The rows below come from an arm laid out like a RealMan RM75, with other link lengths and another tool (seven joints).
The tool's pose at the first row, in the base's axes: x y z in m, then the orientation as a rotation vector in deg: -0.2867 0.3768 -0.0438 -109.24 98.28 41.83
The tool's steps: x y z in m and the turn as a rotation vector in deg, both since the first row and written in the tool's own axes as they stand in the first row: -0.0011 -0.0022 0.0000 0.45 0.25 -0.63; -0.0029 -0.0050 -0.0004 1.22 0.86 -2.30; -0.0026 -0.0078 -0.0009 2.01 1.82 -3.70; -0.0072 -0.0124 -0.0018 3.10 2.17 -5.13; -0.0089 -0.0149 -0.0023 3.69 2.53 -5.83; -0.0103 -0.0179 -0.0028 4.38 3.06 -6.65; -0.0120 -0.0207 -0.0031 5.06 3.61 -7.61
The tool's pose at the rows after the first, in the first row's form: -0.2846 0.3779 -0.0431 -109.56 97.78 40.94; -0.2819 0.3792 -0.0416 -110.64 96.38 39.05; -0.2791 0.3790 -0.0414 -111.72 95.46 36.94; -0.2748 0.3823 -0.0377 -112.18 94.16 35.05; -0.2724 0.3835 -0.0363 -112.48 93.63 33.91; -0.2695 0.3845 -0.0350 -112.89 93.06 32.49; -0.2668 0.3859 -0.0336 -113.40 92.35 31.00
